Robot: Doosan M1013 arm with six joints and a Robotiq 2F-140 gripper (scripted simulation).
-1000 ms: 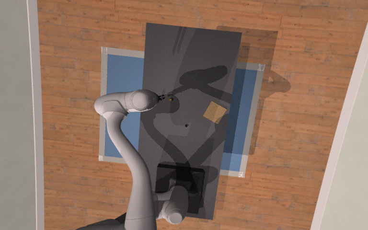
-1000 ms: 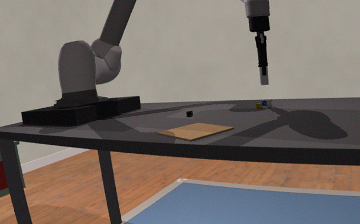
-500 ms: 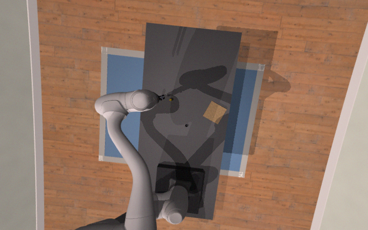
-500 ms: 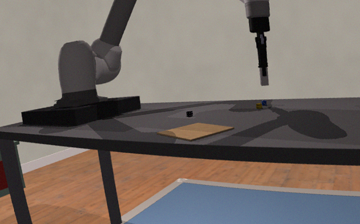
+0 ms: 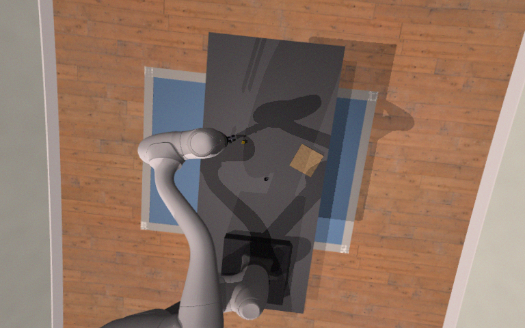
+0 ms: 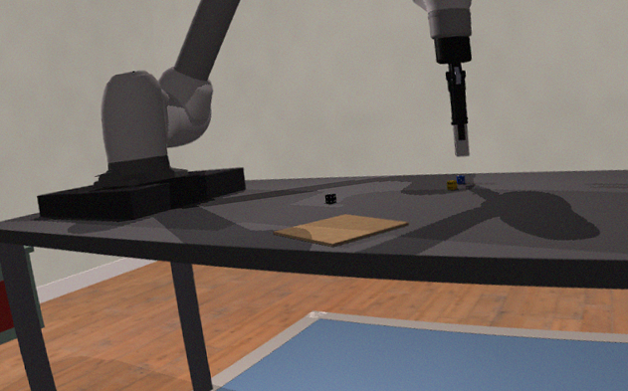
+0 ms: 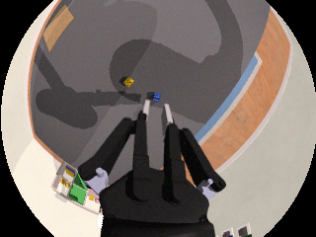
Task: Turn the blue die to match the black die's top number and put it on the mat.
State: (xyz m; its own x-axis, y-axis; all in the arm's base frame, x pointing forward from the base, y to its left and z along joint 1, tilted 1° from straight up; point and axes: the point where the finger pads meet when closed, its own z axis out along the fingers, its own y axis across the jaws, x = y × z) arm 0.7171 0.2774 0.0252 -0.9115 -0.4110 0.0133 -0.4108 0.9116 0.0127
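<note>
Right now my hand is 80 mm above the blue die and 10 mm past it. Round my hand: yellow die: 80 mm to the right, 80 mm below; then tan mat: 440 mm to the right, 90 mm below, 30 mm behind; then black die: 240 mm to the right, 180 mm behind, 80 mm below.
</note>
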